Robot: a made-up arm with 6 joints.
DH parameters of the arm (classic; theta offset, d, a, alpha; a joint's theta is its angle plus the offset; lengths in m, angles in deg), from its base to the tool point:
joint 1: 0 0.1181 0 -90
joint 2: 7.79 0 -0.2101 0
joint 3: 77.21 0 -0.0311 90
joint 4: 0 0.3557 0 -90
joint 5: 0 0 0.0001 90
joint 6: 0 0.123 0 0
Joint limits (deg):
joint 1: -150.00..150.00
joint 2: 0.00..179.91
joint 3: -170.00..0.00
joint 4: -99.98..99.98
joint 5: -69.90..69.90
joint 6: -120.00..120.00
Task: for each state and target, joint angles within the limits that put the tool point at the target. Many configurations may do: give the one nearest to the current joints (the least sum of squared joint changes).
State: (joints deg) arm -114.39 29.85 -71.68 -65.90 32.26 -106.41
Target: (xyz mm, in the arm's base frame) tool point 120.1 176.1 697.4
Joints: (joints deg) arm -131.81 22.15 -108.32 -67.48 14.15 -106.41
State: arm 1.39 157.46 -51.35 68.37 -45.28 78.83
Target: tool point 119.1 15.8 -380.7
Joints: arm 15.11 179.91 -69.56 64.46 -8.23 78.83
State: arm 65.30 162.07 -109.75 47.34 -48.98 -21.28
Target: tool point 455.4 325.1 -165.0
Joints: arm 42.24 170.43 -114.06 48.40 -45.45 -21.28
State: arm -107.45 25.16 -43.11 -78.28 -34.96 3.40
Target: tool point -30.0 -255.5 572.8
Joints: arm -108.76 47.12 -73.61 -73.89 -27.10 3.40
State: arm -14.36 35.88 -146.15 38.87 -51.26 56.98
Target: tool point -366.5 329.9 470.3
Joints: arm -51.55 5.88 -118.09 45.13 -69.90 56.98
